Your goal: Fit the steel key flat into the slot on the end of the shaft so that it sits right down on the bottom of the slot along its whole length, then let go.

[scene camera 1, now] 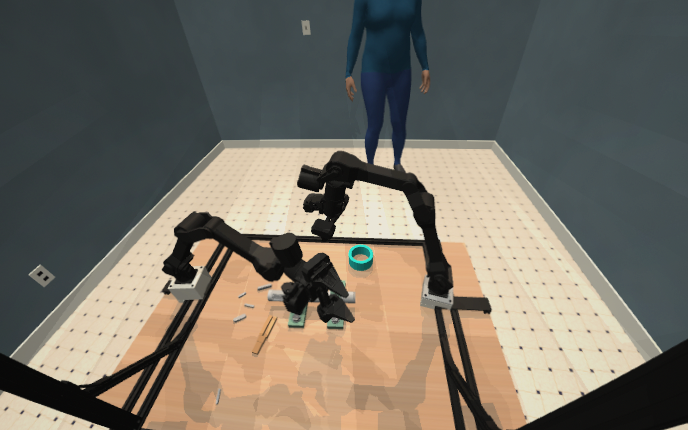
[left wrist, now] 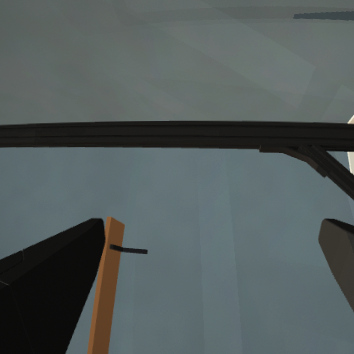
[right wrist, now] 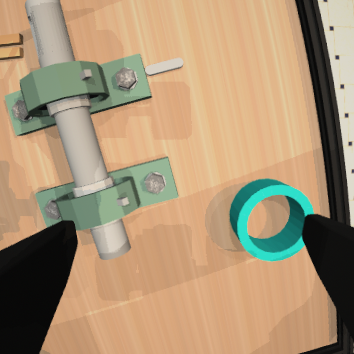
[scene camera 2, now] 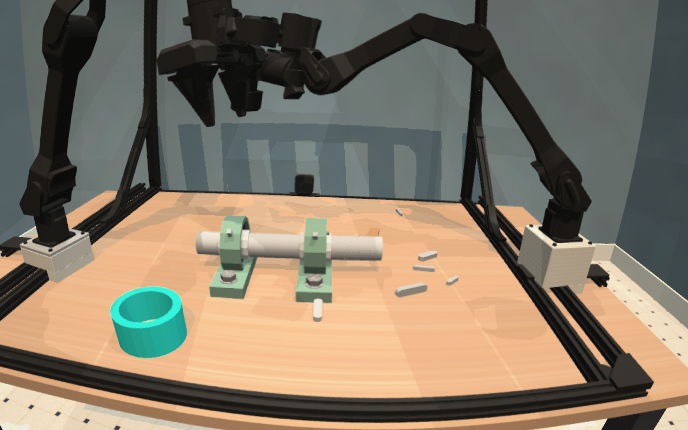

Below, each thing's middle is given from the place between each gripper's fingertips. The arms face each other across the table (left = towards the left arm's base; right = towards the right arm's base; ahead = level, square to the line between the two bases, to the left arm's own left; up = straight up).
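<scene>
Measured from my right hand: grey steel shaft (scene camera 2: 266, 245), 100 mm behind, 70 mm to the left of it, 220 mm below; teal ring (scene camera 2: 156, 338), 100 mm ahead, 100 mm to the right of it, 240 mm below. Going by its middle, the grey steel shaft is nearer to my right hand than to my left hand.
Measured from my left hand: grey steel shaft, 220 mm ahead, 150 mm to the left of it, 310 mm below; teal ring, 420 mm ahead, 20 mm to the right of it, 330 mm below.
</scene>
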